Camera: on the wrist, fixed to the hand. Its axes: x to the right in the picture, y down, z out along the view.
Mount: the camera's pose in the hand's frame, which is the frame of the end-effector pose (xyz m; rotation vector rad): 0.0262 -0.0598 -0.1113 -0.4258 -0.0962 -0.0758
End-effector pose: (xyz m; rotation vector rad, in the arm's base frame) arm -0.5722 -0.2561 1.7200 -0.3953 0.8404 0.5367
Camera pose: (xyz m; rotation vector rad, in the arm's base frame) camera -0.5884 -0.3551 1.6388 -0.7816 0.6126 0.6596
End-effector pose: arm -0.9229 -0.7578 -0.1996 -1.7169 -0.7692 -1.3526
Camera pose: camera -1.0206 -0.8254 -0.1492 -2.1126 -0.6341 -1.5787
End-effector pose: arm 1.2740 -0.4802 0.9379 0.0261 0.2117 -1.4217
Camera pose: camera 1.2042 -0.4988 0.8310 -0.4027 0.4352 -1.4245
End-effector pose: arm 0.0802 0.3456 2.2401 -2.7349 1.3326 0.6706
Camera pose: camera 0.1804 0.3409 2.3212 2.4932 -0.9749 -0.9849
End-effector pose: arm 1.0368 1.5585 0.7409 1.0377 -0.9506 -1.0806
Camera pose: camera 1.1352 1.5446 0.6586 0.6796 -0.7168 -1.3358
